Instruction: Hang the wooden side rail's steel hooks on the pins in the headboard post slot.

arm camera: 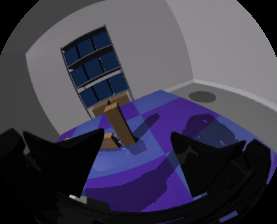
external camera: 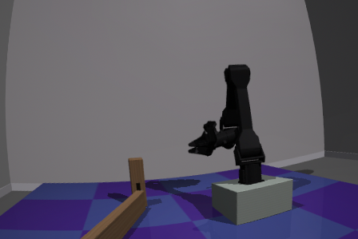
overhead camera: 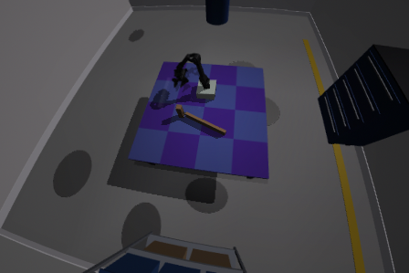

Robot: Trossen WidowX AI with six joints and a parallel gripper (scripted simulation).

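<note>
Now: gripper tip 21 cm short of the wooden headboard post, 5 cm to the right of it and 12 cm above it.
</note>
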